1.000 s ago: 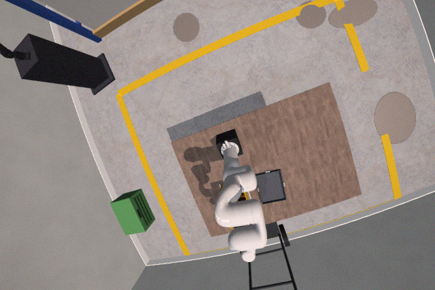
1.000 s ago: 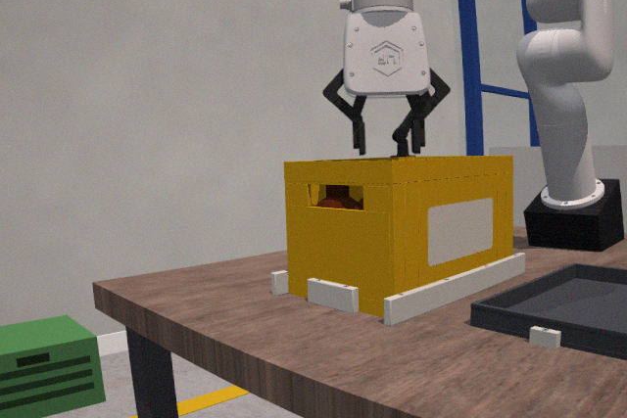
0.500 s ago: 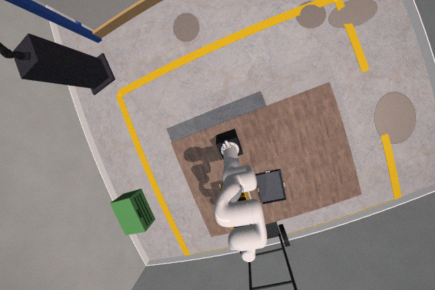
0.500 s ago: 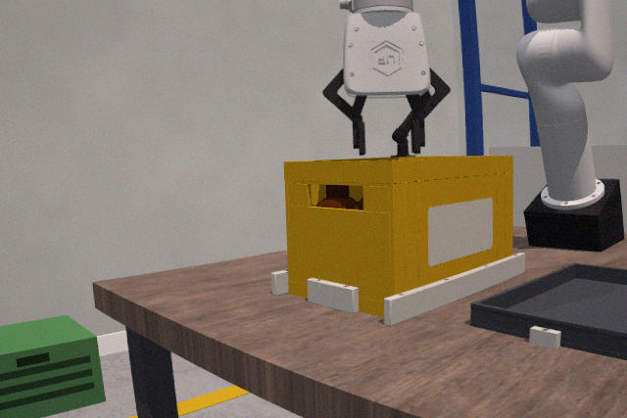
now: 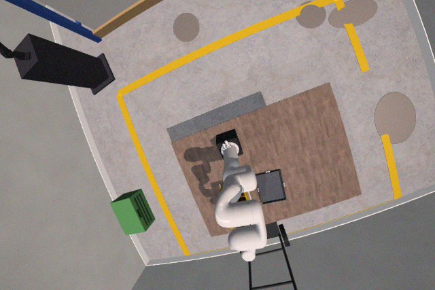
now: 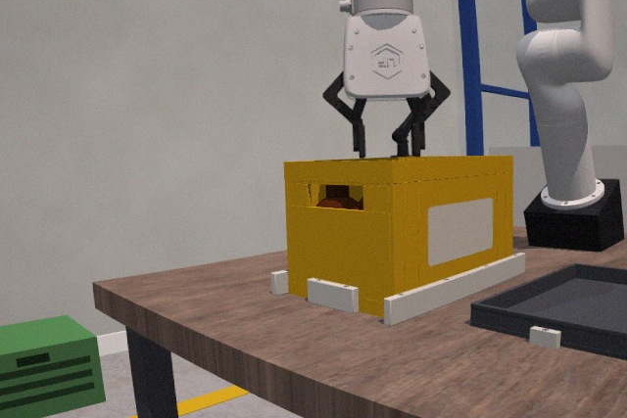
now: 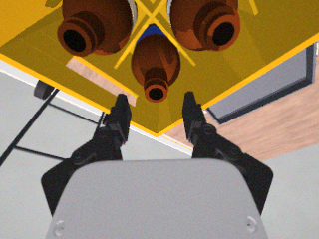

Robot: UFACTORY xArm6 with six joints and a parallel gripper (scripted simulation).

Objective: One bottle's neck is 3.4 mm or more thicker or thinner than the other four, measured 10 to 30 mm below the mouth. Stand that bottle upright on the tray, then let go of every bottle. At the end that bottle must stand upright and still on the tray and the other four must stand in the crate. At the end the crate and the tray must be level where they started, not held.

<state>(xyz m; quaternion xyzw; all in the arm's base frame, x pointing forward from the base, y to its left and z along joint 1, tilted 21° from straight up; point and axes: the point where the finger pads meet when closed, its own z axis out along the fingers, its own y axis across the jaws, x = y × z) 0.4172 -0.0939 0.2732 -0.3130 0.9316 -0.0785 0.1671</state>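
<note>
Now: hand 9 cm past the yellow crate, 3 cm to the left of it and 11 cm above it. Also, from my hand: dark tray 6 cm behind, 24 cm to the left, 18 cm below.
</note>
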